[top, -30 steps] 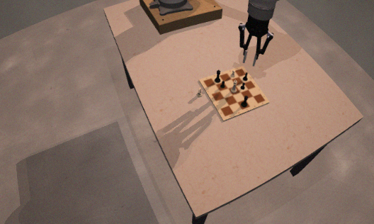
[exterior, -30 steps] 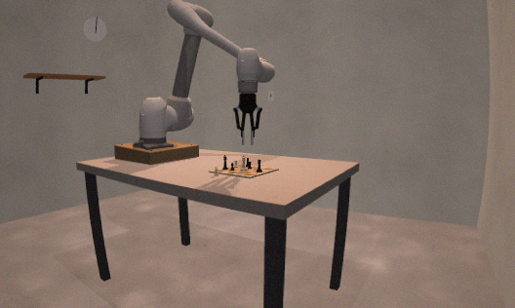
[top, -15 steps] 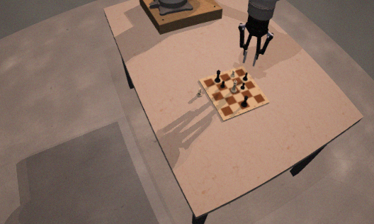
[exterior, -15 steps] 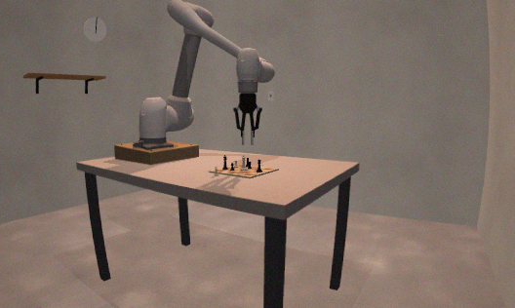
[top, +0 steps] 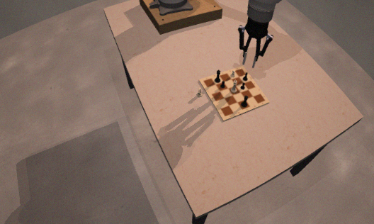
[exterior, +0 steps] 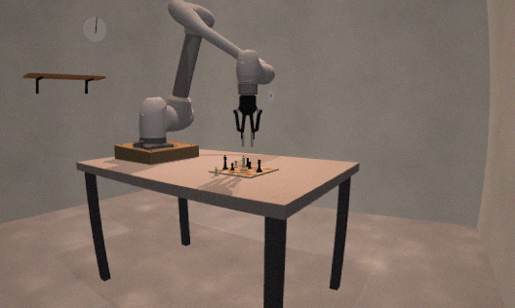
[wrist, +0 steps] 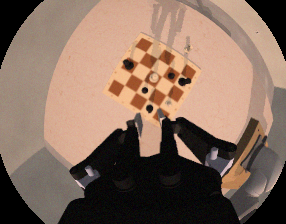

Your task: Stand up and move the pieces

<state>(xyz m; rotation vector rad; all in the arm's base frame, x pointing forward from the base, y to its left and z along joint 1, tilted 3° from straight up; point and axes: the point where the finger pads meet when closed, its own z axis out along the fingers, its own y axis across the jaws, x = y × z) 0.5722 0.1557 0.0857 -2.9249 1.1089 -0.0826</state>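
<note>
Right now the small white piece is 11 cm below my hand, 4 cm to the right of it and 3 cm behind it. Also, from my hand: chessboard 13 cm below, 7 cm to the right, 4 cm ahead.
</note>
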